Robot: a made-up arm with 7 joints. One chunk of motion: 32 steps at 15 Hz.
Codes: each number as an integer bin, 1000 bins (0 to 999) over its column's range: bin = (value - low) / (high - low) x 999, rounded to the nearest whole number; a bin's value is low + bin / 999 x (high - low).
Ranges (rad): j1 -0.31..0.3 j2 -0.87..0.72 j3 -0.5..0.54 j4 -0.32..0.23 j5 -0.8..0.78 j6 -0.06..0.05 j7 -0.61..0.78
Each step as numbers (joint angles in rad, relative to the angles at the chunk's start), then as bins.
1 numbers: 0.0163 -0.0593 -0.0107 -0.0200 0.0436 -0.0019 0.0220
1 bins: 534 509 470 545 533 528 454
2 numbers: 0.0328 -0.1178 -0.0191 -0.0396 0.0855 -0.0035 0.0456
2 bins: 561 473 462 509 560 513 471
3 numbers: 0.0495 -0.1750 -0.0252 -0.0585 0.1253 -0.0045 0.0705
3 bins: 589 437 456 475 585 504 489
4 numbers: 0.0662 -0.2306 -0.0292 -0.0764 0.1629 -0.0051 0.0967
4 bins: 616 402 452 442 609 499 508
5 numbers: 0.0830 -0.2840 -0.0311 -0.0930 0.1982 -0.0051 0.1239
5 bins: 644 368 450 412 631 499 527
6 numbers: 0.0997 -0.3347 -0.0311 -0.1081 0.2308 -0.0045 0.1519
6 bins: 671 336 450 385 652 504 548
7 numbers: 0.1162 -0.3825 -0.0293 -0.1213 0.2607 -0.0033 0.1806
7 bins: 698 306 452 361 671 515 568
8 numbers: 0.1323 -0.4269 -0.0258 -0.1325 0.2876 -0.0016 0.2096
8 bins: 724 278 456 341 688 530 589
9 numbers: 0.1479 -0.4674 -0.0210 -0.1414 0.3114 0.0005 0.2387
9 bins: 750 253 460 324 703 549 610
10 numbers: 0.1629 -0.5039 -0.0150 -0.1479 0.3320 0.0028 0.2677
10 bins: 774 230 466 313 716 570 631
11 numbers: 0.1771 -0.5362 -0.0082 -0.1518 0.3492 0.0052 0.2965
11 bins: 798 210 472 306 727 592 652
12 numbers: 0.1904 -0.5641 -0.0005 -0.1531 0.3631 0.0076 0.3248
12 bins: 820 192 480 303 735 614 672
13 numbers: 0.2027 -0.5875 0.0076 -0.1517 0.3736 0.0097 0.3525
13 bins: 840 177 488 306 742 633 692
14 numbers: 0.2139 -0.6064 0.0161 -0.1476 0.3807 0.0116 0.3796
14 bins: 858 166 496 313 747 650 711
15 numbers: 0.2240 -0.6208 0.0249 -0.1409 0.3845 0.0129 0.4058
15 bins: 875 157 504 325 749 662 730
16 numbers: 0.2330 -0.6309 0.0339 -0.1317 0.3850 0.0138 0.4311
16 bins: 889 150 513 342 749 670 748
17 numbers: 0.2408 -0.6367 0.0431 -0.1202 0.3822 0.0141 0.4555
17 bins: 902 147 522 363 747 673 766
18 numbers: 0.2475 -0.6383 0.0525 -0.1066 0.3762 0.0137 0.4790
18 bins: 913 146 531 388 744 669 783
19 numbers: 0.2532 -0.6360 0.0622 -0.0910 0.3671 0.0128 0.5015
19 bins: 922 147 540 416 738 661 799
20 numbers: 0.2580 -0.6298 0.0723 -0.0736 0.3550 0.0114 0.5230
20 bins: 930 151 550 448 730 648 814
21 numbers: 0.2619 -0.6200 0.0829 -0.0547 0.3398 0.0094 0.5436
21 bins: 937 157 560 482 721 630 829
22 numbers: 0.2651 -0.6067 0.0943 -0.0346 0.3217 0.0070 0.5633
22 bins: 942 165 571 518 709 608 843
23 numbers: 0.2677 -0.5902 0.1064 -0.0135 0.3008 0.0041 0.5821
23 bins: 946 176 582 557 696 582 857
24 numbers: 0.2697 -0.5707 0.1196 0.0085 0.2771 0.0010 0.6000
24 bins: 949 188 595 597 681 554 870
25 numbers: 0.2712 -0.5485 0.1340 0.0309 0.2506 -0.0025 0.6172
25 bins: 952 202 609 637 664 522 882
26 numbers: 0.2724 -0.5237 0.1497 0.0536 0.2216 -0.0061 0.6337
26 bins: 954 218 624 679 646 490 894
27 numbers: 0.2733 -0.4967 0.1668 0.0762 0.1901 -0.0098 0.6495
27 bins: 955 235 641 720 626 456 905
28 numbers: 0.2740 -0.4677 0.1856 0.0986 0.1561 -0.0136 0.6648
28 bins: 956 253 659 760 605 421 916
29 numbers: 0.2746 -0.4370 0.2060 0.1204 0.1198 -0.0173 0.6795
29 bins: 957 272 678 800 582 388 927
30 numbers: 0.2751 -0.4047 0.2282 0.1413 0.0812 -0.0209 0.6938
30 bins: 958 292 699 838 557 355 937
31 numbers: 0.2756 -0.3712 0.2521 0.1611 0.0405 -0.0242 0.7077
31 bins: 959 313 722 874 531 325 947
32 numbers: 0.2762 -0.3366 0.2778 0.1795 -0.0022 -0.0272 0.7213
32 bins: 960 335 747 907 504 298 957
